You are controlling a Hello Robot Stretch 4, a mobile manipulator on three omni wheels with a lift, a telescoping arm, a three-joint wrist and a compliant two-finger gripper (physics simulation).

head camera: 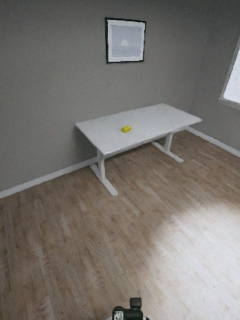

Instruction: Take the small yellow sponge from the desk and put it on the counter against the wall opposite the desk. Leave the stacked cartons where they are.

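Frame: origin at the robot's base, x ahead, y left, z up, level; centimetres.
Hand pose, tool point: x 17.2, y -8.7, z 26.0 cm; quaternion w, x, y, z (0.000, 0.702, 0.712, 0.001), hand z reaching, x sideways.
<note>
Each offset is from my tool point to the top centre of the thing. "spot": to the spot under its first point. Level surfaces: height alone.
A small yellow sponge {dx +153.5, dy +3.8, dz +47.8 cm} (126, 129) lies on the white desk {dz +43.3 cm} (160, 120), near the middle of its length and toward the left. The desk stands against the grey wall, well away from the robot across the wooden floor. A dark part of the robot shows at the bottom edge, cut off by the frame; no gripper fingers show there. The counter and the stacked cartons do not show in this view.
The desk's white T-shaped legs {spot: dx +144.5, dy +32.8, dz -12.7 cm} (102, 172) reach out onto the floor at its left and right ends. A framed picture (125, 40) hangs on the wall above the desk. A bright window (234, 82) is at the right edge. Bright light falls on the floor at the lower right.
</note>
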